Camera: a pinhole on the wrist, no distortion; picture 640 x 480 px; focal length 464.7 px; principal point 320.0 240.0 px. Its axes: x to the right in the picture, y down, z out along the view. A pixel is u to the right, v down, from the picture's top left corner.
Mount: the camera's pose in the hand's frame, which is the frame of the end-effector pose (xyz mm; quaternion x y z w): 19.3 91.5 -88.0 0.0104 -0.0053 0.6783 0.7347
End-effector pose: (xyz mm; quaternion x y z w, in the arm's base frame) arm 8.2 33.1 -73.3 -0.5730 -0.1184 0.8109 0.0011
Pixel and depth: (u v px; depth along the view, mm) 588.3 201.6 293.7
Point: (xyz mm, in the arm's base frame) -172.7 -243.6 -110.8
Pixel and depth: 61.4 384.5 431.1
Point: -281.5 93.0 183.3
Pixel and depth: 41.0 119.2 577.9
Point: -526.1 232.7 -2.5
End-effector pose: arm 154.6 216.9 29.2 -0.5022 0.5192 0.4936 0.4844
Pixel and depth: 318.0 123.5 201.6
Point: 71.5 327.5 -44.4
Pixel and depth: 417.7 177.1 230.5
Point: 22.1 358.7 -29.2
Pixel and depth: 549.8 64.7 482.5
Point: -152.2 607.5 -202.7
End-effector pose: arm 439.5 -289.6 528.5 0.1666 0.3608 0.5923 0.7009
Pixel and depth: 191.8 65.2 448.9
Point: 736.5 -62.3 680.2
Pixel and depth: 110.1 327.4 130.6
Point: 445.8 -282.5 580.6
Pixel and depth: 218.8 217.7 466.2
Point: 720.6 -187.5 759.8
